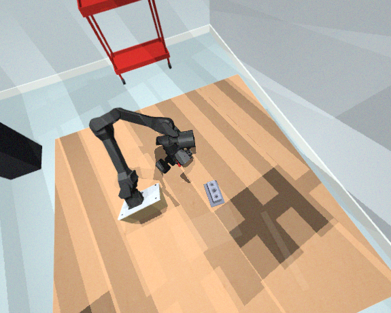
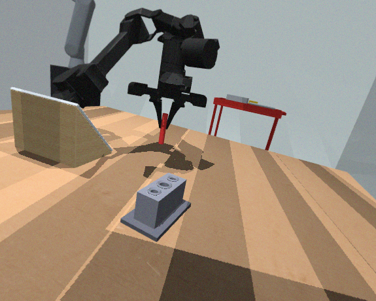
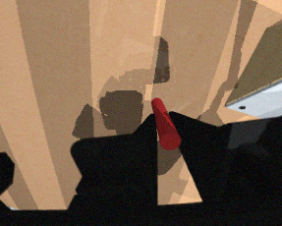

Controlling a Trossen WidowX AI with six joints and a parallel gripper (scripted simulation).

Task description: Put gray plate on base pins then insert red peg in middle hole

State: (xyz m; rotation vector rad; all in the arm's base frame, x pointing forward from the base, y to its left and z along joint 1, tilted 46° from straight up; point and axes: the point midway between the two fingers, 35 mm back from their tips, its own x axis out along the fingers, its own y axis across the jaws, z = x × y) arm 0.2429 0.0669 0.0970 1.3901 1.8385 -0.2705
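Now: gripper tip 180 mm to the left of the gray plate, 110 mm short of it and 60 mm above it. Round my gripper tip: red peg right at my gripper tip; base 180 mm to the right, 110 mm ahead, 100 mm below.
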